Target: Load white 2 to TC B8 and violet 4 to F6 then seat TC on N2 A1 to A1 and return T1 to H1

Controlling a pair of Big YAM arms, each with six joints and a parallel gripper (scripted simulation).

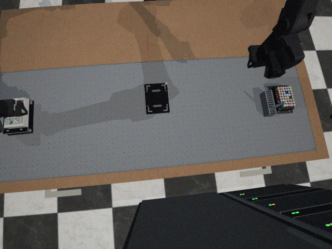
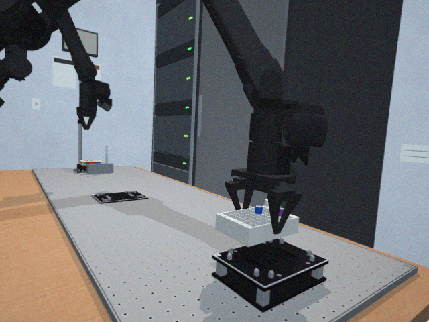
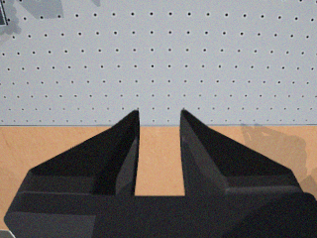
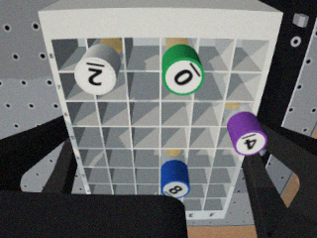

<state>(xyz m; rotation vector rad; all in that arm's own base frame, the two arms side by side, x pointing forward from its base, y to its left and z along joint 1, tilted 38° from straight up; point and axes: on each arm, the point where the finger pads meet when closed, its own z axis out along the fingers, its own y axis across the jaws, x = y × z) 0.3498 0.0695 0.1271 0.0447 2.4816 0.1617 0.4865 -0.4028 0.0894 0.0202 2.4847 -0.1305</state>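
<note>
My right gripper is now 40 mm to the left of the raised nest N2 and 50 mm above it. The rest, counted from my right hand: grey holder H1: 10 mm ahead, 1200 mm to the left, 70 mm below; tube carrier TC: right at my right hand.
</note>
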